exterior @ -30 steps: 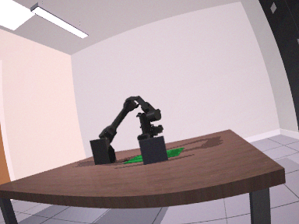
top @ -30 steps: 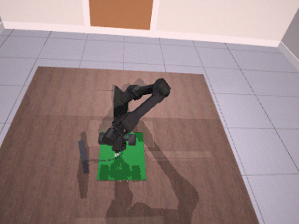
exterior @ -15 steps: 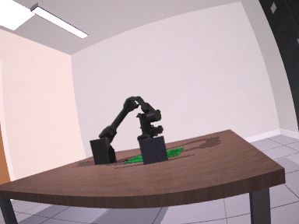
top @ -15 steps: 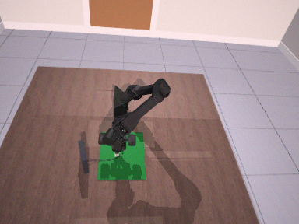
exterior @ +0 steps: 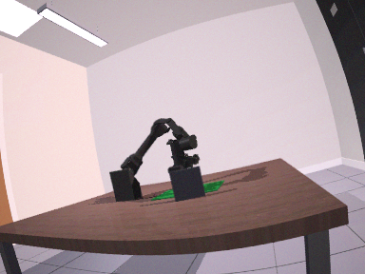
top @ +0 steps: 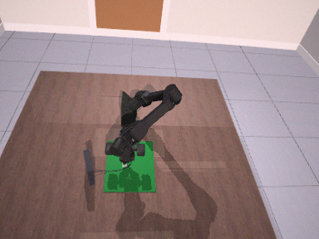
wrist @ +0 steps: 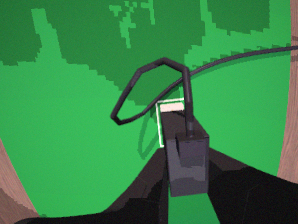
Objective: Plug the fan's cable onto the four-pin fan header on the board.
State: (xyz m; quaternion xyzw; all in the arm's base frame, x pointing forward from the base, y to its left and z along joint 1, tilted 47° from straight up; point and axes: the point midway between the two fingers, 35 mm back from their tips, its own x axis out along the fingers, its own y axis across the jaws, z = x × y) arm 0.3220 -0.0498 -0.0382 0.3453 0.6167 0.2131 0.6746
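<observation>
My gripper tip is 1 cm short of the dark fan plug and 1 cm below it. The rest, counted from my gripper tip: green board: 1 cm ahead, 3 cm to the left, 5 cm below; then white four-pin fan header: 1 cm ahead, 3 cm below; then dark fan: 5 cm ahead, 16 cm to the right, 3 cm above.
</observation>
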